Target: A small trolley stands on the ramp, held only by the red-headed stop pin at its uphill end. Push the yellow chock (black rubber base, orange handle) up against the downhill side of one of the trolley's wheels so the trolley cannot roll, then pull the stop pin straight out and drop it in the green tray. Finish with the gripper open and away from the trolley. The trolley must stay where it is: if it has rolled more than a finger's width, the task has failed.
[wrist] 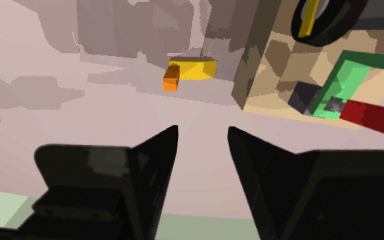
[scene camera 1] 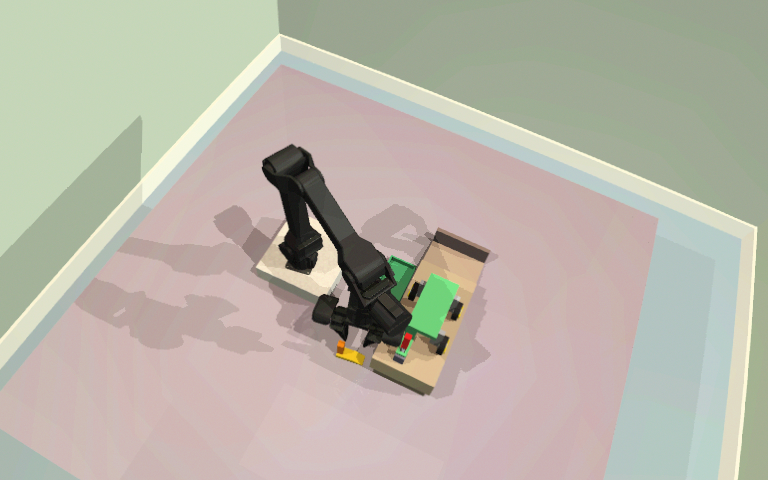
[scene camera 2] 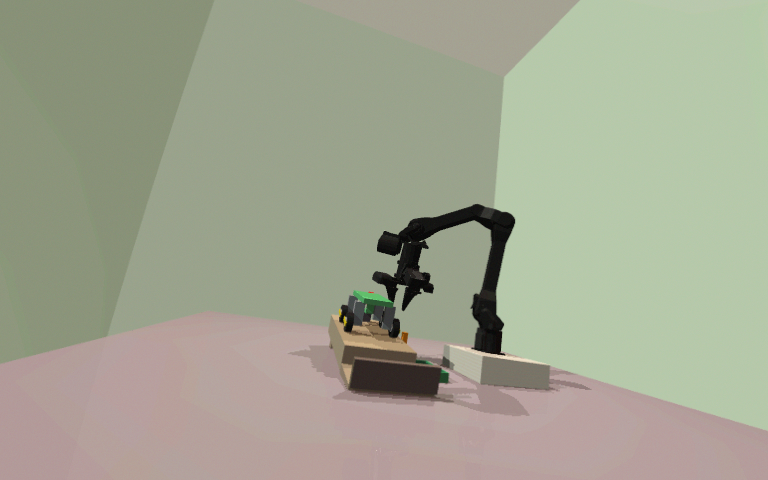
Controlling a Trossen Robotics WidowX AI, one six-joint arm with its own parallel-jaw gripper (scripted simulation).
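I can see my gripper in the wrist view and in scene camera 2, and on it (wrist: pixel 87 184) and (scene camera 2: pixel 417 291) are the same spot. My gripper is visible in scene camera 1 (pixel 354 342) too.
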